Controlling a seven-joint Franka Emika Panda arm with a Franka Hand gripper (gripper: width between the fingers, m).
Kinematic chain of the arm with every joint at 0, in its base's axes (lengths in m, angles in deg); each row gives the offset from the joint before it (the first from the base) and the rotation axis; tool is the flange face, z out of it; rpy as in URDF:
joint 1: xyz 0 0 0.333 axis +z
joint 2: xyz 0 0 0 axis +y
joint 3: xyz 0 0 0.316 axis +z
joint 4: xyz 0.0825 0 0 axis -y
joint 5: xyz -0.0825 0 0.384 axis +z
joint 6: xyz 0 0 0 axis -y
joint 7: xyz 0.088 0 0 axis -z
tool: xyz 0 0 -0.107 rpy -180 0 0
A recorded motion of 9 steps. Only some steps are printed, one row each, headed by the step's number.
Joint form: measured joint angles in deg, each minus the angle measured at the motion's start. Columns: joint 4, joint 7, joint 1, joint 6, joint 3, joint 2, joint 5.
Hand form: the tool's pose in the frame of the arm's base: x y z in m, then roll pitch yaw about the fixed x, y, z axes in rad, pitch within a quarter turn. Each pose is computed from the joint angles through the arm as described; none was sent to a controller.
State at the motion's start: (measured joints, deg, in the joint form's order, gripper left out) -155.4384 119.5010 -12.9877 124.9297 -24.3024 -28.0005 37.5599
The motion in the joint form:
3: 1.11 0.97 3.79 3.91 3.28 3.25 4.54
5: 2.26 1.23 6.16 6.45 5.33 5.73 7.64
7: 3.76 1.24 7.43 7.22 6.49 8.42 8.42
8: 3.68 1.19 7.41 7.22 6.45 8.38 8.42
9: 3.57 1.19 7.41 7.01 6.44 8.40 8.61
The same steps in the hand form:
3: 0.3439 -0.1698 0.3636 2.5584 0.4273 3.0618
5: 0.3642 -0.1522 0.3604 2.5667 0.4287 3.0707
7: 0.3789 -0.1428 0.3551 2.5810 0.4141 3.0972
8: 0.3783 -0.1429 0.3547 2.5805 0.4139 3.0969
9: 0.3777 -0.1422 0.3536 2.5745 0.4108 3.0944

